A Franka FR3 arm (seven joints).
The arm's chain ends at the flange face. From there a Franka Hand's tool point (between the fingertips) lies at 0.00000 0.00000 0.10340 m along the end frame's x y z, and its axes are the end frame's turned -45 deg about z.
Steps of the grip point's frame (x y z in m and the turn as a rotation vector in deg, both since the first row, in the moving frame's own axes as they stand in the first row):
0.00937 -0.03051 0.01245 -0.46 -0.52 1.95
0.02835 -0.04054 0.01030 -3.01 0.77 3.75
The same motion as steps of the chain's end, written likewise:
-0.01485 -0.02945 0.01246 -0.69 -0.04 1.95
-0.01334 -0.05173 0.01045 -1.58 2.67 3.75

